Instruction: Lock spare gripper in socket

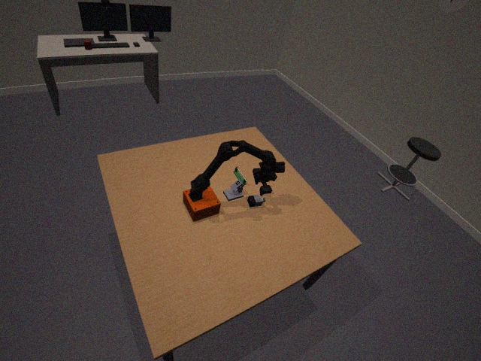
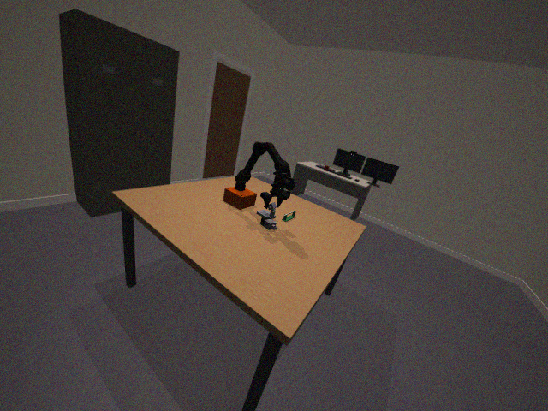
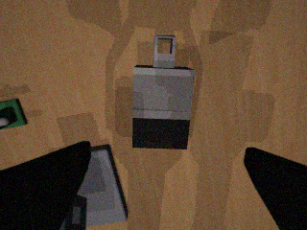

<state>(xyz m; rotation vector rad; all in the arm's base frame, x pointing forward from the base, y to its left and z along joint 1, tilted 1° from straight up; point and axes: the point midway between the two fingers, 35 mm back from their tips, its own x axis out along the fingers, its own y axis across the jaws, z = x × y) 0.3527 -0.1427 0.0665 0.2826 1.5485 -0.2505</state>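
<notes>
The spare gripper is 100 mm below my gripper tip, 10 mm to the right of it and 10 mm ahead of it. Also, from my gripper tip: grey mount 120 mm to the left, 70 mm below, 70 mm behind; then green holder 230 mm to the left, 100 mm below, 40 mm ahead.
</notes>
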